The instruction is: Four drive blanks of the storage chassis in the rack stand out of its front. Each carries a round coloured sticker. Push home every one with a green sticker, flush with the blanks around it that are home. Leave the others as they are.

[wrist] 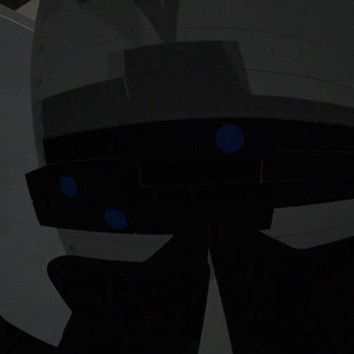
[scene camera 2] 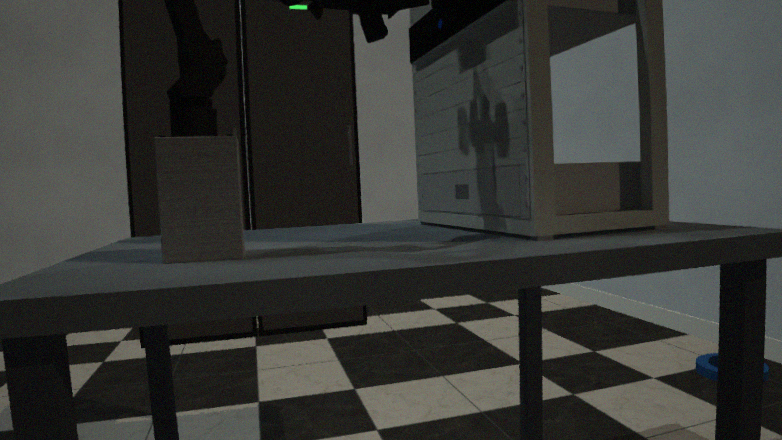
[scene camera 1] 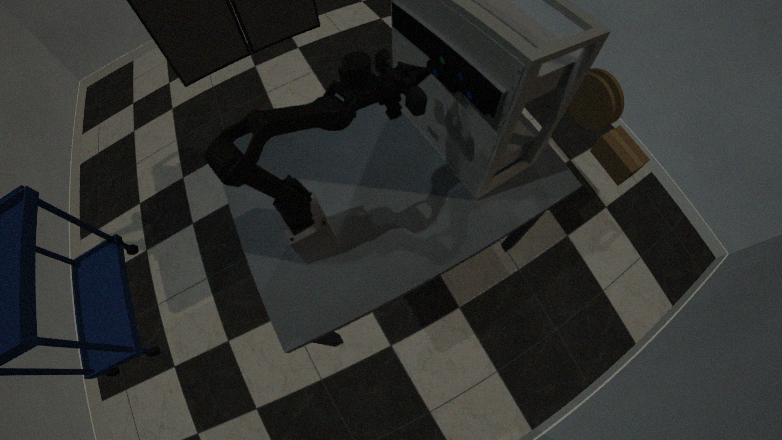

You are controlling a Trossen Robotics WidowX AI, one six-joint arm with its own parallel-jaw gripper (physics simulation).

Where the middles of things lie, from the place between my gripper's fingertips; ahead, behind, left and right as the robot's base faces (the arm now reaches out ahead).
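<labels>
Rack (scene camera 2: 482, 97): 15 cm below my hand, 5 cm to the left of it and 21 cm ahead of it.
</labels>
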